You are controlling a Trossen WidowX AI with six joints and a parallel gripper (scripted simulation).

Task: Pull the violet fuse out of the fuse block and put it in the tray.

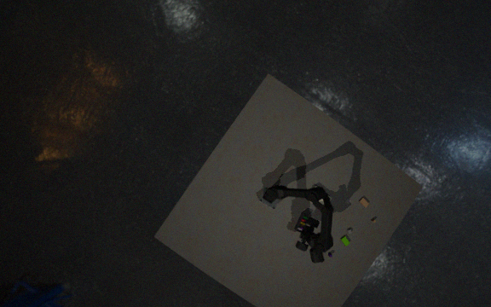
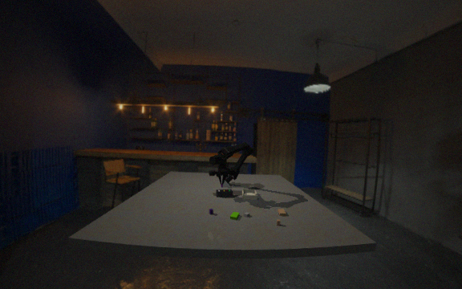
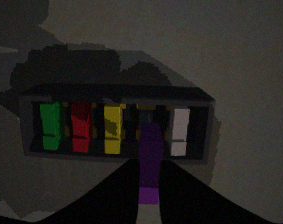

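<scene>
Right now my gripper tip is 210 mm to the right of the tray and 80 mm above it. From my gripper tip the other things lie so: violet fuse 10 mm below; then white fuse 60 mm below, 20 mm to the right; then yellow fuse 60 mm below, 20 mm to the left.
</scene>
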